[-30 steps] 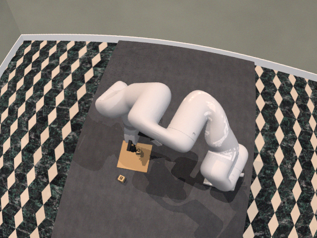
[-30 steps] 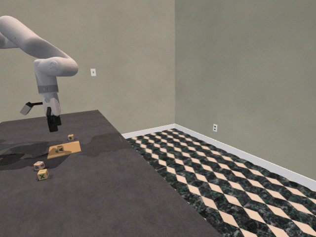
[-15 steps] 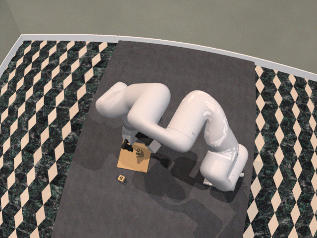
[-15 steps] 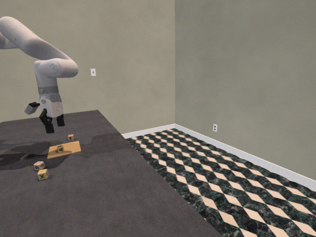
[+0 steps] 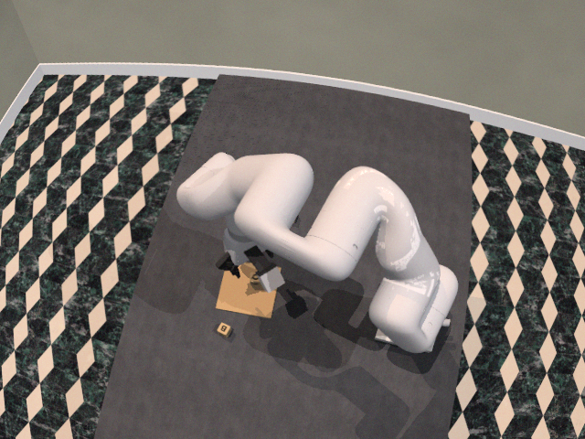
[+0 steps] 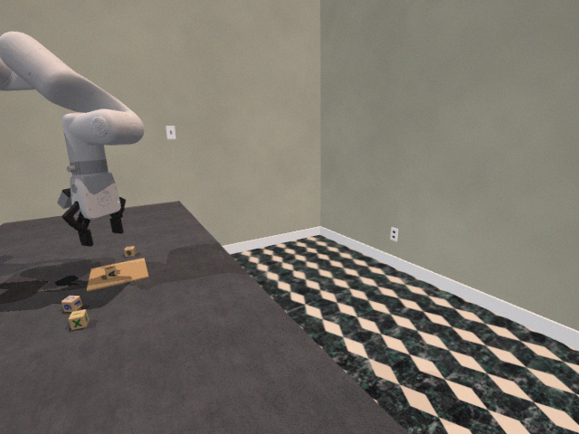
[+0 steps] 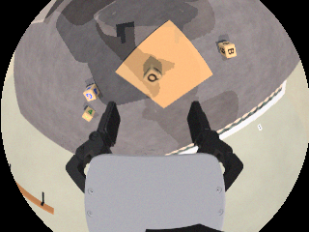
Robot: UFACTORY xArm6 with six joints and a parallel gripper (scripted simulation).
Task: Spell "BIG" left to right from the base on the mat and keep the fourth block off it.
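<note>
The tan mat lies 20 mm ahead of my hand, 20 mm to the left of it and 120 mm below it. Round my hand: B block 50 mm ahead, 150 mm to the left, 100 mm below; then G block 70 mm behind, 120 mm to the right, 100 mm below.
</note>
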